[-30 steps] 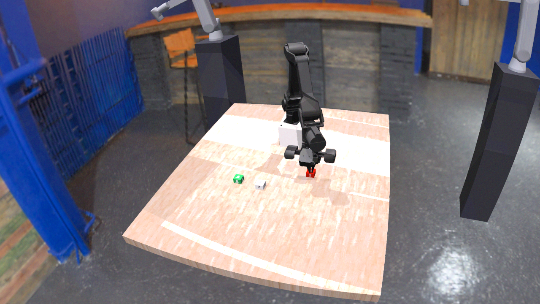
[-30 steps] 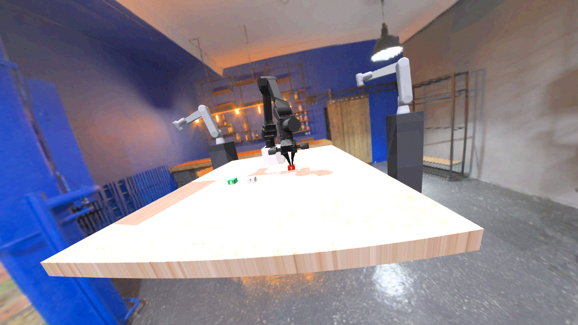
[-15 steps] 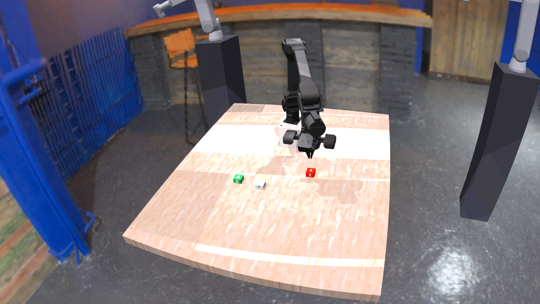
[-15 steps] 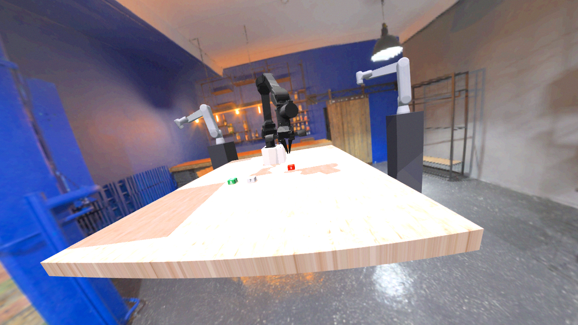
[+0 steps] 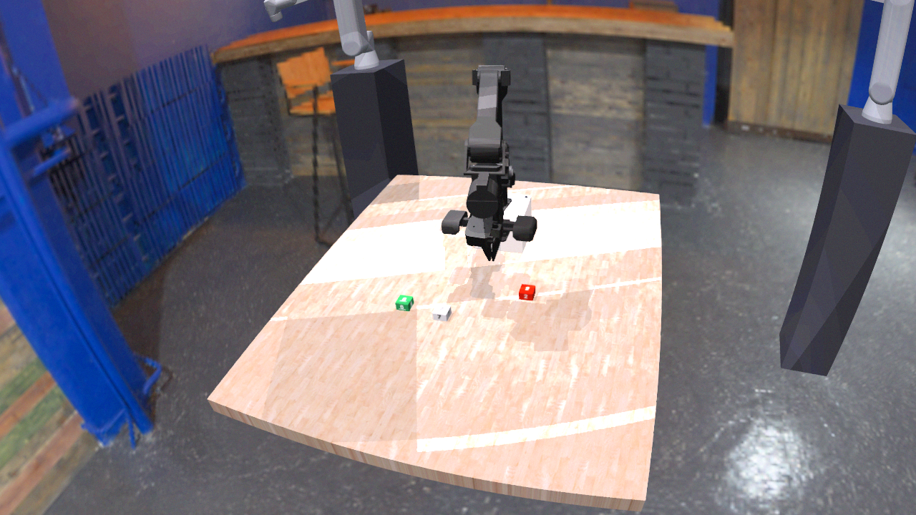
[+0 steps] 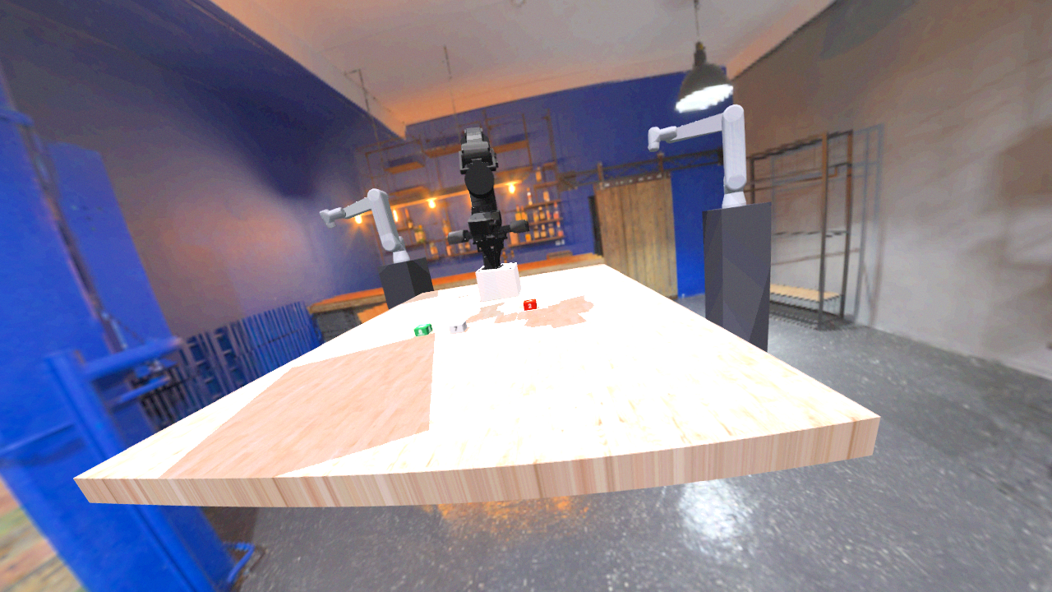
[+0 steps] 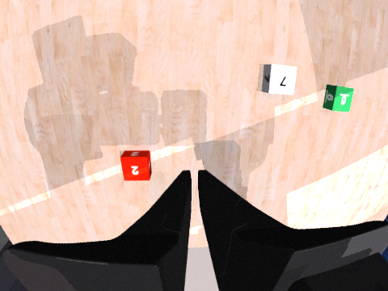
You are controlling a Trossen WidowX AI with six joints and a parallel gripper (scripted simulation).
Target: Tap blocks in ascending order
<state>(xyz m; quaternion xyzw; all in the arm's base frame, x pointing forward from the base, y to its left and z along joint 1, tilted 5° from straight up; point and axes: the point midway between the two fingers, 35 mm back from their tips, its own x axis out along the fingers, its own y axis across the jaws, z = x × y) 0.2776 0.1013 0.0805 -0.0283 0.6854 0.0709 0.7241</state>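
Now: gripper tip 60 mm short of the green block, 190 mm to the left of it and 120 mm above it. Also, from my gripper tip: red block 60 mm behind, 50 mm to the left, 120 mm below; then white block 70 mm ahead, 100 mm to the right, 120 mm below.
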